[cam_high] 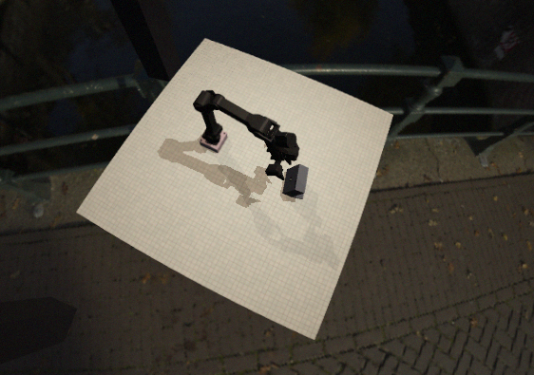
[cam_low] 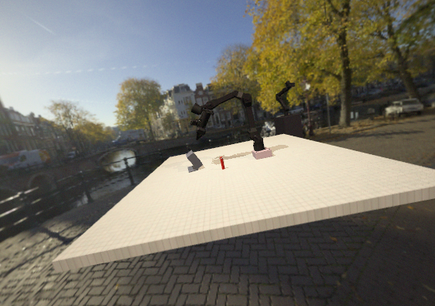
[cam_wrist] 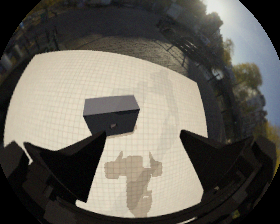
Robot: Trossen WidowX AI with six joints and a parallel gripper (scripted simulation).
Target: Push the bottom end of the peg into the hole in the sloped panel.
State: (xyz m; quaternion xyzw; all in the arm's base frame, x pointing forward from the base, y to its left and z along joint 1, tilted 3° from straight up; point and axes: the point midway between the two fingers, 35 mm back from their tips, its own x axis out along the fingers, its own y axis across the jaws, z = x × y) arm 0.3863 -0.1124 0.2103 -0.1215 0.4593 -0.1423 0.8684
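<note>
My gripper tip is now 120 mm past the red peg, 210 mm to the right of it and 160 mm above it. The rest, counted from my gripper tip: sloped grey panel 50 mm ahead, 30 mm to the left, 150 mm below.
</note>
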